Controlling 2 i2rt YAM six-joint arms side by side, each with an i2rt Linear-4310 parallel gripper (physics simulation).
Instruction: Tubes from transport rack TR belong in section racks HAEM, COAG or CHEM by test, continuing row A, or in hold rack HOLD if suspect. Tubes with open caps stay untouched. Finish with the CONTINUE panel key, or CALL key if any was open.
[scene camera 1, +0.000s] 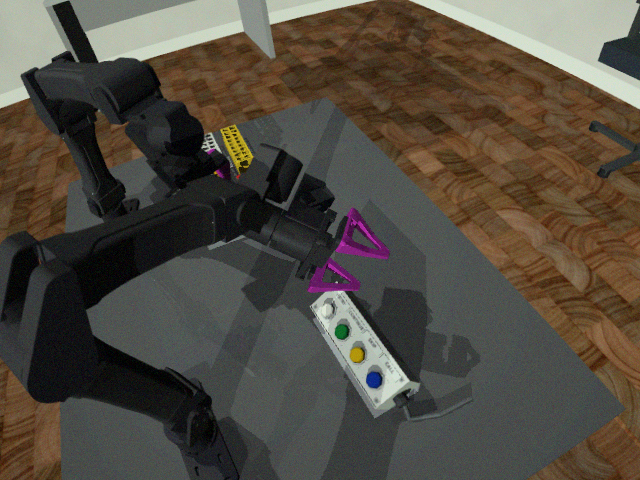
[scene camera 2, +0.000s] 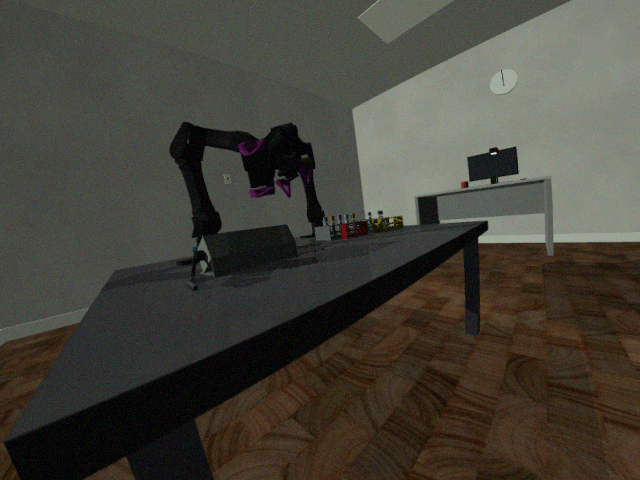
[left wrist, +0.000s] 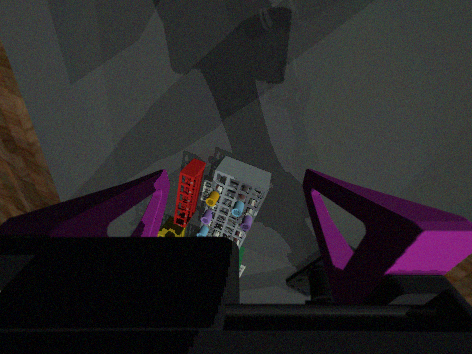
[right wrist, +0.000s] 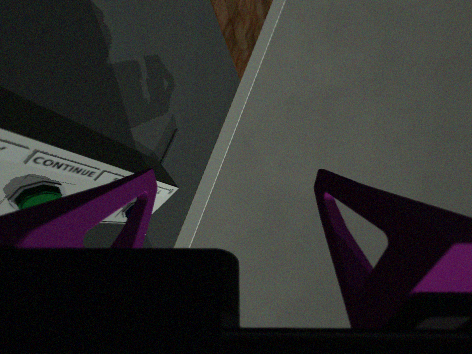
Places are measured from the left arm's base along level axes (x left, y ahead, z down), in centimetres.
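Pixels of known places: left gripper, fingertip midpoint: (scene camera 2: 298, 192) (left wrist: 236, 176); right gripper, fingertip midpoint: (scene camera 1: 373, 272) (scene camera 2: 253, 176) (right wrist: 235, 177); left arm's base at its link origin: (left wrist: 322, 270); right arm's base at its link origin: (scene camera 1: 199, 435).
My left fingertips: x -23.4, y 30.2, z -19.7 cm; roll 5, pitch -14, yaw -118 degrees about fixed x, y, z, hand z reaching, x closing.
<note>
Ahead of a thing's pixels: the offset from my left fingertips to its top centre. "spot": to the spot under its first point.
The grey rack @(dx +19.0, dy -3.9, dz +14.0 cm) (left wrist: 245, 172) (scene camera 2: 323, 233) holds several tubes, including a yellow-capped one @(dx +13.3, dy +0.5, dz +10.3 cm) (left wrist: 212, 198), a light blue one @(dx +12.4, dy -3.7, dz +10.3 cm) (left wrist: 238, 206) and a purple one @(dx +14.1, dy -6.2, dz +10.3 cm) (left wrist: 246, 222). A red rack @(dx +20.6, dy +5.0, dz +14.0 cm) (left wrist: 190, 192) (scene camera 2: 354, 229) stands beside it. A yellow rack @(dx +42.7, dy +2.9, dz +14.0 cm) (left wrist: 171, 229) (scene camera 1: 235, 142) is partly hidden. My left gripper (left wrist: 236, 176) is open and empty, high above the racks. My right gripper (right wrist: 235, 177) (scene camera 1: 373, 270) is open and empty, above the far end of the key panel @(dx -25.2, dy +21.3, dz +11.3 cm) (scene camera 1: 348, 343) (right wrist: 75, 187). The panel has a green CONTINUE key @(dx -23.4, dy +18.4, dz +12.2 cm) (scene camera 1: 341, 331) and a blue CALL key @(dx -33.0, dy +21.3, dz +12.2 cm) (scene camera 1: 373, 379). Cap states are too small to tell.
A white rack @(dx +41.1, dy -4.4, dz +14.0 cm) (scene camera 1: 209, 142) shows partly behind my left arm. A green piece @(spot: dx +29.9, dy -12.4, dz +17.0 cm) (left wrist: 241, 256) peeks out below the grey rack in the left wrist view. A cable @(spot: dx -38.6, dy +30.8, dz +19.1 cm) (scene camera 1: 439, 410) runs from the panel's near end. My two arms overlap in scene camera 1.
</note>
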